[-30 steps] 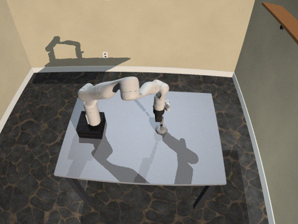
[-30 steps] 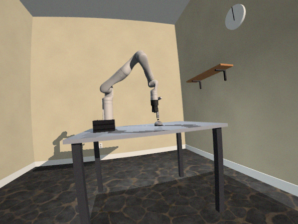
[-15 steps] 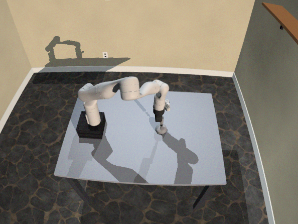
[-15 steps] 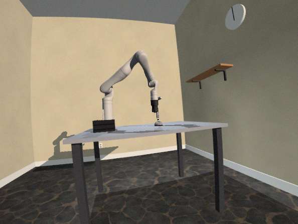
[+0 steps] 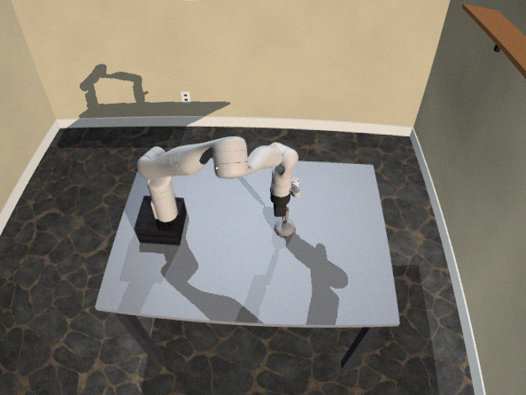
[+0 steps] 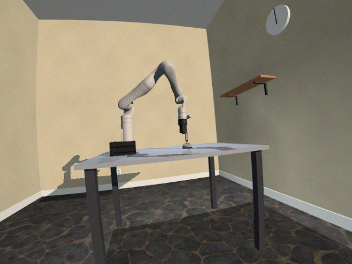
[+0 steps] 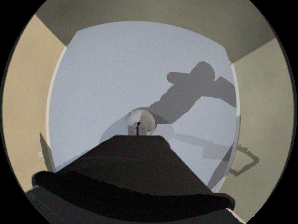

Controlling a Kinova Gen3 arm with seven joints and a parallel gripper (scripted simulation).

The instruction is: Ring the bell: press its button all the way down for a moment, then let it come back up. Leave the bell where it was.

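Now: hand 30 mm above the bell button. The rest, counted from my hand: silver dome bell 40 mm below.
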